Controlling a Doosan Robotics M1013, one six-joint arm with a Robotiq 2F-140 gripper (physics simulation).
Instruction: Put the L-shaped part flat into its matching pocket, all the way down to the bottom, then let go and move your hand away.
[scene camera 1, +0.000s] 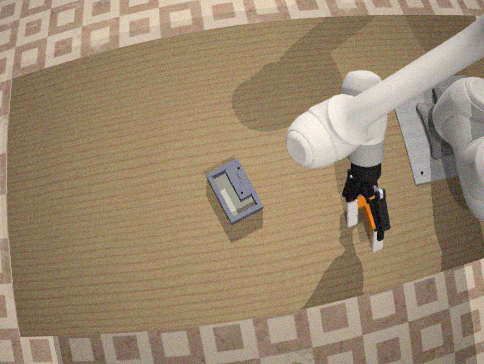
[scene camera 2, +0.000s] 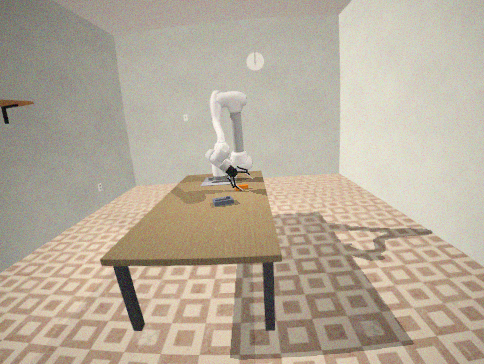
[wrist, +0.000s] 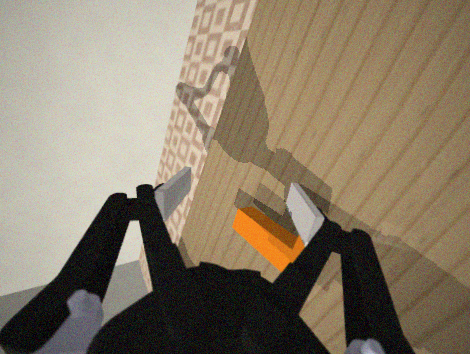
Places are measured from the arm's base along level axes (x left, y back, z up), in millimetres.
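Pixels of known places: gripper, fingertip midpoint: (scene camera 1: 364, 236) (scene camera 2: 247, 184) (wrist: 239, 186); arm's base, link origin: (scene camera 1: 446, 128) (scene camera 2: 221, 180).
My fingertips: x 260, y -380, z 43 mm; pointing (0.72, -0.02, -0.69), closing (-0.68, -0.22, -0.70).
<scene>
Ahead of a thing's pixels: the offset from my fingertips to its top centre. "*": to the spot under its first point. Level surfaces: height alone.
The orange L-shaped part @(dx -52, dy +30, dz -18 mm) (scene camera 1: 369, 216) (scene camera 2: 243, 187) (wrist: 265, 234) is at the table beneath the gripper, near the table's long edge. In the wrist view one end of it is hidden behind the right finger, and its full outline does not show. My gripper (scene camera 1: 365, 228) (scene camera 2: 245, 182) (wrist: 239, 186) is wide open, its fingers spread above and around the part, the right finger close to it. The blue-grey block @(dx -188, dy -299, dz -11 mm) (scene camera 1: 239, 181) (scene camera 2: 223, 201) with the L-shaped pocket @(* dx -172, dy -316, dz -43 mm) (scene camera 1: 229, 200) lies apart from the gripper, left of it in scene camera 1. The pocket's pale floor shows, with no part in it.
The wooden table @(dz -47 mm) (scene camera 1: 100, 200) (scene camera 2: 200, 235) carries the block and the arm. A grey base plate (scene camera 1: 416, 157) lies under the arm's base, right in scene camera 1. The table's long edge runs near the gripper, with tiled floor (scene camera 1: 280, 327) beyond it. The arm casts broad shadows.
</scene>
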